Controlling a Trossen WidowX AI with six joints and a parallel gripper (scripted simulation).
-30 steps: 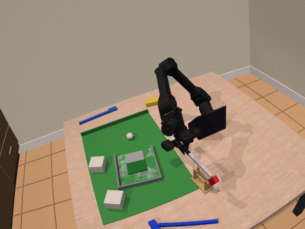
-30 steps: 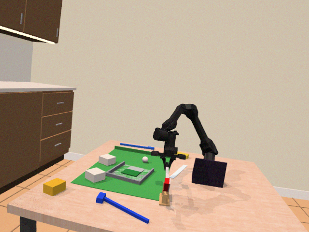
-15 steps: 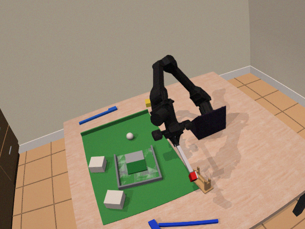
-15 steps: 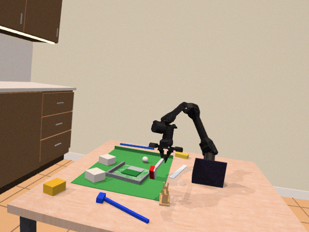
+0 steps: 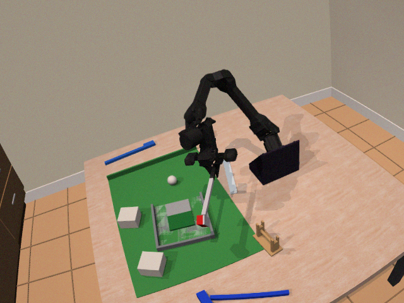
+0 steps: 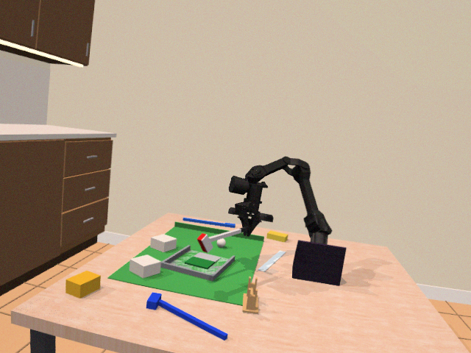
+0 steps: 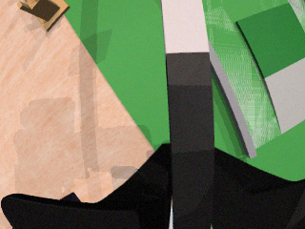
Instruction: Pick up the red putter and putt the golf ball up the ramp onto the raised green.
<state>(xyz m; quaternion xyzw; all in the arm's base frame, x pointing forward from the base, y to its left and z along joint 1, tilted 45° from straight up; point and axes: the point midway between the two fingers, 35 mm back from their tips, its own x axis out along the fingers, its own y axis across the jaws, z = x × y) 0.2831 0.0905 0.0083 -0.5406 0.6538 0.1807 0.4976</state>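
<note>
The white strip is 180 mm to the right of my gripper tip, 140 mm below it and 100 mm behind it. The rest, counted from my gripper tip: white golf ball 220 mm to the right, 150 mm ahead, 120 mm below; then red putter 100 mm to the left, 50 mm ahead, 20 mm above; then blue hammer 450 mm to the left, 130 mm below, 80 mm ahead.
</note>
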